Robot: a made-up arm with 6 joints. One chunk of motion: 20 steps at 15 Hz.
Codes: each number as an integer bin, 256 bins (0 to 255) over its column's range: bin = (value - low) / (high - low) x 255, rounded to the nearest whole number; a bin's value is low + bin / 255 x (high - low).
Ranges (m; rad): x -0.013..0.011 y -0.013..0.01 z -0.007..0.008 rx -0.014..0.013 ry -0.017..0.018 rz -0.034..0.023
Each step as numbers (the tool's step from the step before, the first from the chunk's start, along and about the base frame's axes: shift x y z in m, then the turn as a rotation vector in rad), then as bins.
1 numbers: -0.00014 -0.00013 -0.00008 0.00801 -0.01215 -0.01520
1 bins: 137 143 118 208 35 84
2 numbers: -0.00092 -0.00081 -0.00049 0.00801 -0.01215 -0.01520
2 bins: 128 135 111 208 35 84
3 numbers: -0.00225 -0.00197 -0.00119 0.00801 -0.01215 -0.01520
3 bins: 114 122 99 208 35 84
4 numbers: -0.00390 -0.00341 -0.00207 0.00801 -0.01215 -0.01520
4 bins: 97 106 84 208 35 84
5 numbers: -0.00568 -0.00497 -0.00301 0.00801 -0.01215 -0.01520
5 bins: 78 89 68 208 35 84
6 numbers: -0.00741 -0.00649 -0.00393 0.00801 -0.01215 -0.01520
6 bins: 59 72 52 208 35 84
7 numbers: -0.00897 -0.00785 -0.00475 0.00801 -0.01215 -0.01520
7 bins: 43 57 38 208 35 84
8 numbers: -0.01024 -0.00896 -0.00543 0.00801 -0.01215 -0.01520
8 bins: 29 45 27 208 35 84
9 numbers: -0.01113 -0.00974 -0.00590 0.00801 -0.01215 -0.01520
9 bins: 20 36 19 208 35 84
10 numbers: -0.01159 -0.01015 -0.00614 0.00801 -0.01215 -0.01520
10 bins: 15 32 15 208 35 84
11 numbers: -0.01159 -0.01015 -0.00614 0.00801 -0.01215 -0.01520
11 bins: 15 32 15 208 35 84
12 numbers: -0.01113 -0.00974 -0.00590 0.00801 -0.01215 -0.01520
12 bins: 20 36 19 208 35 84
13 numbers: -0.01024 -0.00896 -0.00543 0.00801 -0.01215 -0.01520
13 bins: 29 45 27 208 35 84
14 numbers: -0.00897 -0.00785 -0.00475 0.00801 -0.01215 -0.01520
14 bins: 43 57 38 208 35 84
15 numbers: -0.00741 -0.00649 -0.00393 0.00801 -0.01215 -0.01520
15 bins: 59 72 52 208 35 84
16 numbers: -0.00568 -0.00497 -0.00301 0.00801 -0.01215 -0.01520
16 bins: 78 89 68 208 35 84
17 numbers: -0.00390 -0.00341 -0.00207 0.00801 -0.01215 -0.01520
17 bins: 97 106 84 208 35 84
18 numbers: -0.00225 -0.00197 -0.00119 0.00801 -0.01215 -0.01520
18 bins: 114 122 99 208 35 84
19 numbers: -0.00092 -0.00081 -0.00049 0.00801 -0.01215 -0.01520
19 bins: 128 135 111 208 35 84
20 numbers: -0.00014 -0.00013 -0.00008 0.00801 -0.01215 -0.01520
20 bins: 137 143 118 208 35 84
